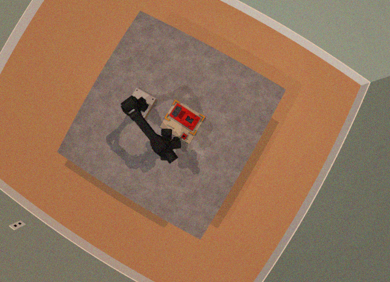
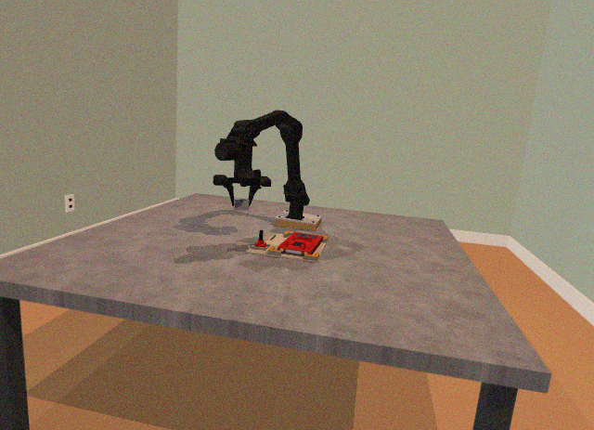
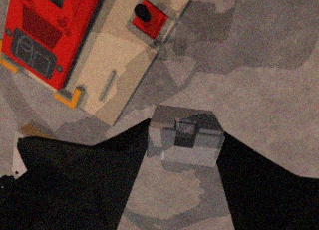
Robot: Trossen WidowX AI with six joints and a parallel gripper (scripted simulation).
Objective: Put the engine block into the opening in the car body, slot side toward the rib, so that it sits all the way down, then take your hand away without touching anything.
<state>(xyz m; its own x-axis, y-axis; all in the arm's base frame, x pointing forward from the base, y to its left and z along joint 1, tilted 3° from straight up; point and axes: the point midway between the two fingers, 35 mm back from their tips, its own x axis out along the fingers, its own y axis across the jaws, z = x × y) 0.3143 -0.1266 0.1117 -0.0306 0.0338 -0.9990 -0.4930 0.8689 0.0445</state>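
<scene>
The grey engine block is 1 cm above my gripper tip. From my gripper tip the other things lie so: black upright peg (6 cm ahead, 9 cm to the left, 9 cm below).
</scene>
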